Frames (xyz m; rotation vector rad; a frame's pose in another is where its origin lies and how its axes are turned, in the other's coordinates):
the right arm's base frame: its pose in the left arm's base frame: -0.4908 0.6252 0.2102 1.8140 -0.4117 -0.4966
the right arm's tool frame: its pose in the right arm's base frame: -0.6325 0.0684 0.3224 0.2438 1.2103 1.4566
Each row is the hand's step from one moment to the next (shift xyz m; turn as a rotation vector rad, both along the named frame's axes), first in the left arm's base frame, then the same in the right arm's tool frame.
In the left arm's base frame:
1: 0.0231 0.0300 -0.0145 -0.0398 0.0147 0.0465
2: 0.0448 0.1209 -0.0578 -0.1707 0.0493 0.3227
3: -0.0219 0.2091 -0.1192 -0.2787 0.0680 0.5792
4: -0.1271 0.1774 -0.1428 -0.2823 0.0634 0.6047
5: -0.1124 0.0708 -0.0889 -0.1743 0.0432 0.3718
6: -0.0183 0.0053 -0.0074 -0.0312 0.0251 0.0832
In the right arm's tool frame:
1: -0.0057 -0.0334 -0.0222 0.0504 0.0351 -0.0139
2: -0.0204 -0.0898 -0.1072 0.3292 0.1649 -0.0110
3: -0.0495 -0.0645 -0.2276 0.5836 0.2778 0.0085
4: -0.0772 0.0430 -0.2454 0.6066 0.2847 0.0187
5: -0.0587 0.0720 -0.1301 0.3743 0.1742 0.0075
6: -0.0047 0.0145 -0.0136 0.0881 0.0261 -0.0090

